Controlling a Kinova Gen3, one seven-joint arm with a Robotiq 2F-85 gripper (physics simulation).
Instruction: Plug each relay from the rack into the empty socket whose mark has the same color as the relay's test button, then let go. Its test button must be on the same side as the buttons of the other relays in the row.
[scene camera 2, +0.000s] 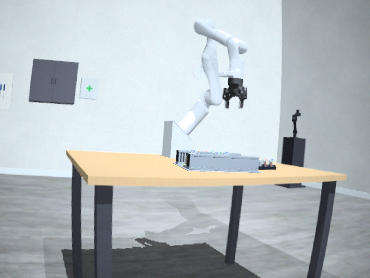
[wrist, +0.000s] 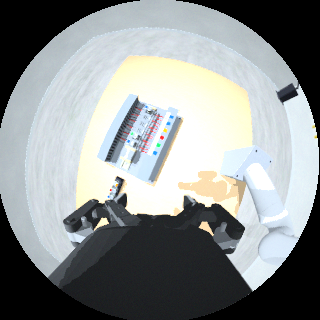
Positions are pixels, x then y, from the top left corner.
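Labels:
A relay panel (wrist: 133, 167) is 43 cm from the lens; my gripper (wrist: 154, 200) is 16 cm from the lens.

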